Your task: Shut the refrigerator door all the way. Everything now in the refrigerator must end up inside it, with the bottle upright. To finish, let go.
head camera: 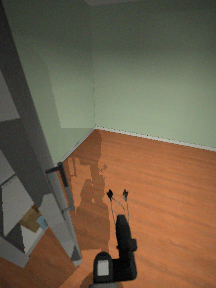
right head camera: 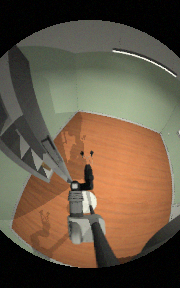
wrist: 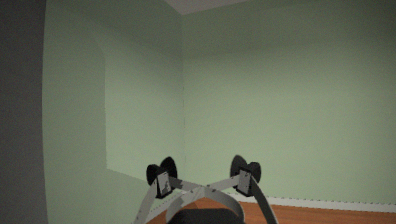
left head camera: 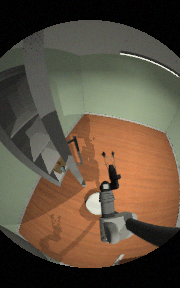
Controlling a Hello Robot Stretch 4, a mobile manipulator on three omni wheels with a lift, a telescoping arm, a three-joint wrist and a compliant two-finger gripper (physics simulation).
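Frame: origin at the robot's base, x ahead, y left, z up, level; metres.
Seen in the pictures: gripper, fingertip midpoint: [head camera: 117,189] [right head camera: 86,150] [wrist: 203,169] [left head camera: 107,151]; robot's base at its link origin: [right head camera: 84,201] [left head camera: 97,202].
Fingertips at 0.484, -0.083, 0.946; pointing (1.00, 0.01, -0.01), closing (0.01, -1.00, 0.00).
Note:
Pixels of each thing's middle, then the offset from my fingertips to it, as dx, dy, dz. "spot": a spot on its surface instead. Level surfaces: height alone.
- door's bar handle at a spot on its surface: [head camera: 66,185] [left head camera: 78,149] [right head camera: 53,148] spot: -0.071, +0.237, +0.147
- brown box at the middle of its body: [head camera: 27,207] [left head camera: 53,162] [right head camera: 42,159] +0.288, +0.900, -0.713
- blue bottle at the middle of its body: [head camera: 42,222] +0.161, +0.703, -0.776
- wooden floor at its surface level: dz -0.974
The grey refrigerator [head camera: 14,254] stands at the left with its door [head camera: 60,225] [left head camera: 52,127] [right head camera: 25,90] standing open. The door's bar handle [head camera: 66,185] [left head camera: 78,149] [right head camera: 54,150] is on the face turned to the right. A brown box [head camera: 31,218] [left head camera: 59,166] [right head camera: 46,166] is low inside, with a blue bottle [head camera: 42,221] beside it; the bottle is small and partly hidden, so its tilt is hard to tell. My gripper [head camera: 118,194] [left head camera: 108,154] [right head camera: 87,153] [wrist: 203,169] is open and empty, to the right of the door and handle, touching neither.
A grey surface [wrist: 20,110] fills the left edge of the wrist view. Green walls meet in a corner beyond the door. The wooden floor [head camera: 165,200] extends right of my gripper. My round white base [left head camera: 94,204] [right head camera: 90,201] is below the arm, near the door's lower end.

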